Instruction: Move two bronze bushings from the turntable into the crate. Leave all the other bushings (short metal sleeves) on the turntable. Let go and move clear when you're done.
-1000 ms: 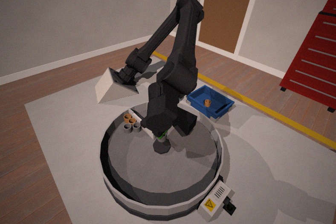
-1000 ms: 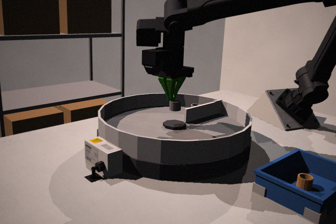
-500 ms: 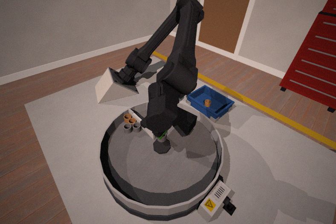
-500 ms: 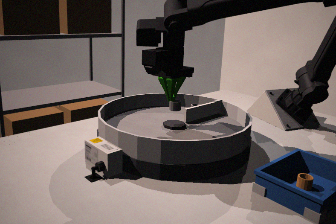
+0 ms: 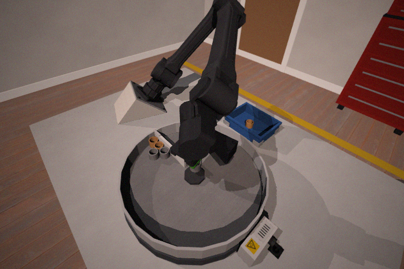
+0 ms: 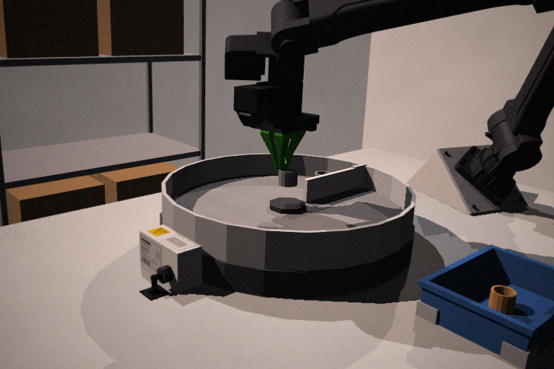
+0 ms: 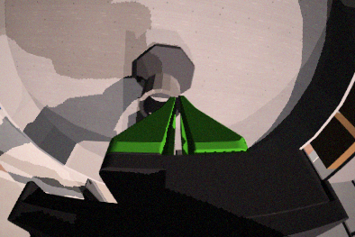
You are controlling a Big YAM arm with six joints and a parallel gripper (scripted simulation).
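Right now my hand is 7 cm above the turntable and 1 cm to the right of it. The rest, counted from my hand: blue crate: 38 cm to the left, 10 cm below, 2 cm behind.
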